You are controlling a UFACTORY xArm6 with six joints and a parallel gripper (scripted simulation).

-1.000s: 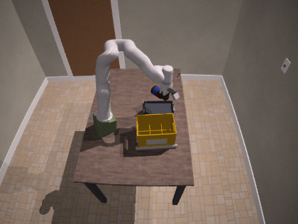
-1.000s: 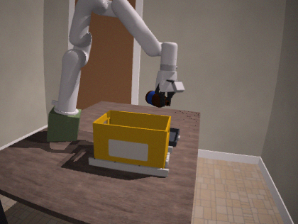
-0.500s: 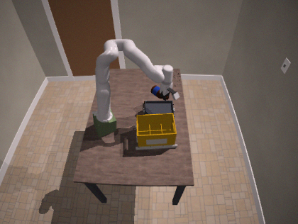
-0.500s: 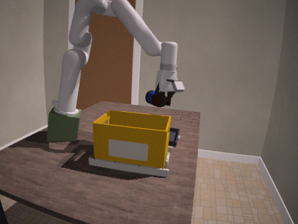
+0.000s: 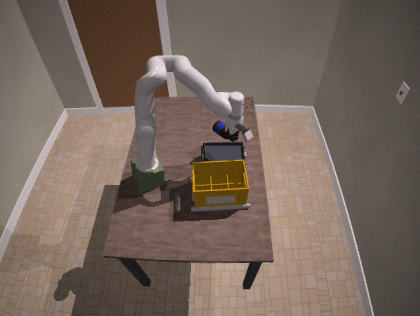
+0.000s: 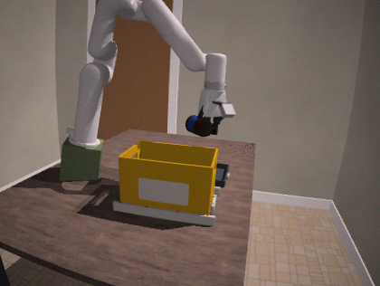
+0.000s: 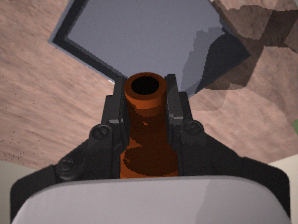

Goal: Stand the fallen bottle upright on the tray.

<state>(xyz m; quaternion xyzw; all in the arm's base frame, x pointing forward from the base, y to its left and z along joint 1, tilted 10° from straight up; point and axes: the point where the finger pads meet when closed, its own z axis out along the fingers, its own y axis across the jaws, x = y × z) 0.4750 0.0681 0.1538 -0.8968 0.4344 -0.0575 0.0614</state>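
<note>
Now: hand 4 cm past the bottle and 4 cm to the right of it. Also, from my hand: yellow crate: 11 cm behind, 23 cm to the right, 12 cm below; then tray: 4 cm behind, 4 cm to the left, 19 cm below.
</note>
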